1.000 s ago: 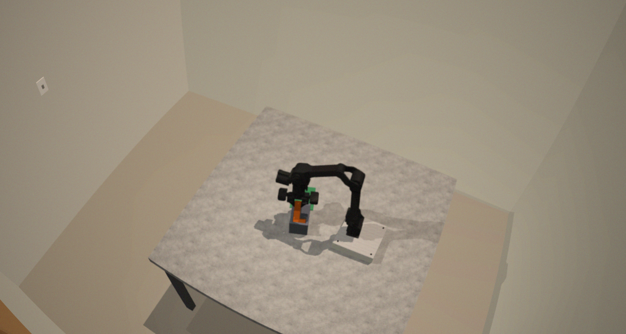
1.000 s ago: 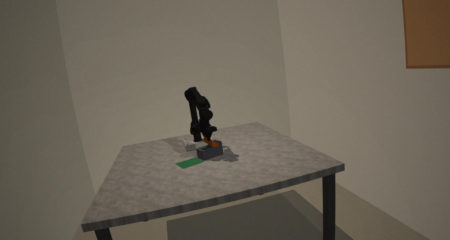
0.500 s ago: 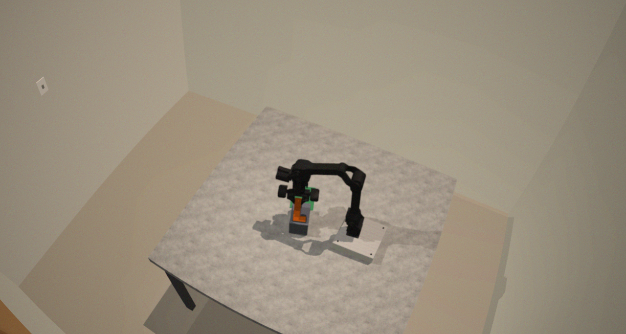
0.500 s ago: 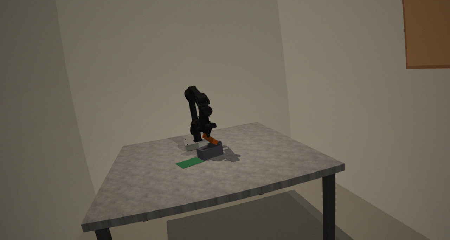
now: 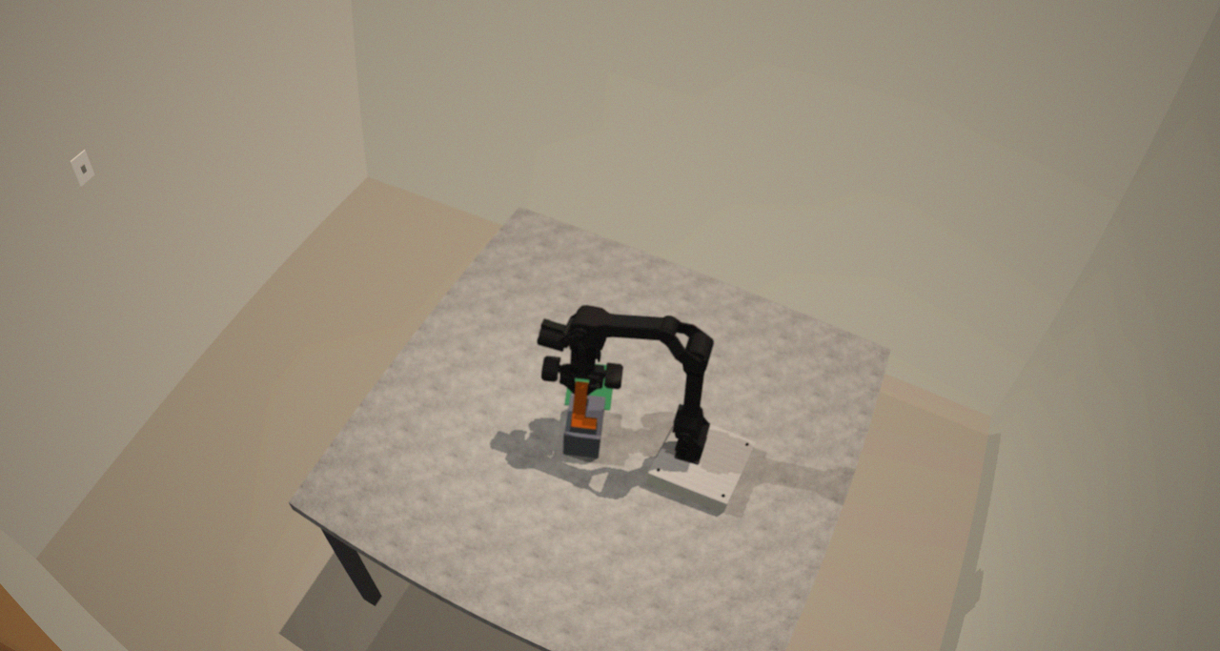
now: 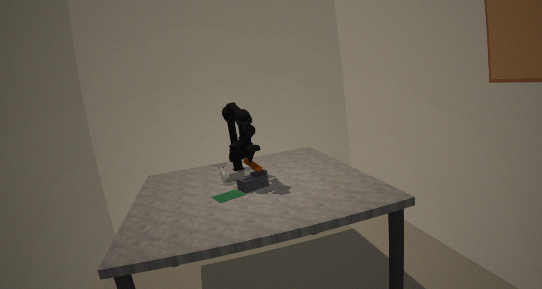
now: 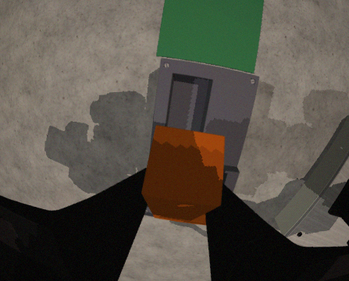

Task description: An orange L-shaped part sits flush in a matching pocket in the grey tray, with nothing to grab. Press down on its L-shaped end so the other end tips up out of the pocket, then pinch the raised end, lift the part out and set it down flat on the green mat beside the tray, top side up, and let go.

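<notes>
Now: gripper tip 20 mm short of the green mat, 140 mm to the left of it and 170 mm above it. Round my gripper tip: orange L-shaped part 20 mm behind, 30 mm to the left, 30 mm below.
</notes>
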